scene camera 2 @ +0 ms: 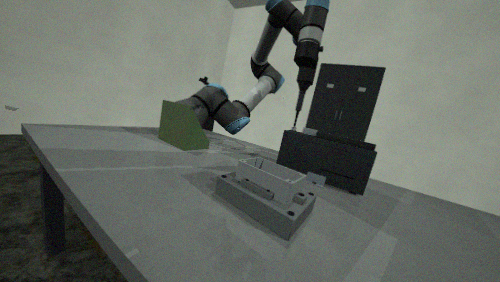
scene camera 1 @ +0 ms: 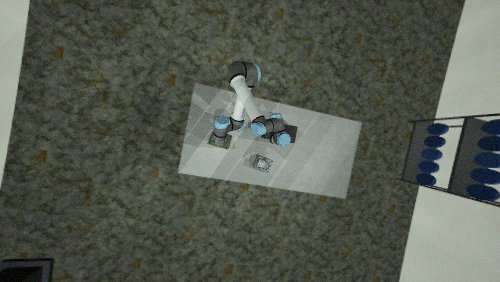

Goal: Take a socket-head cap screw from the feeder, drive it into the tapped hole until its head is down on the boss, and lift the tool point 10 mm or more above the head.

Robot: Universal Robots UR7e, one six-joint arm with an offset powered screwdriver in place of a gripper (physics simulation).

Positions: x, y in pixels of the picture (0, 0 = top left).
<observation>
A dark screw feeder [scene camera 2: 302, 156] is 0.57 m from the lens.
</observation>
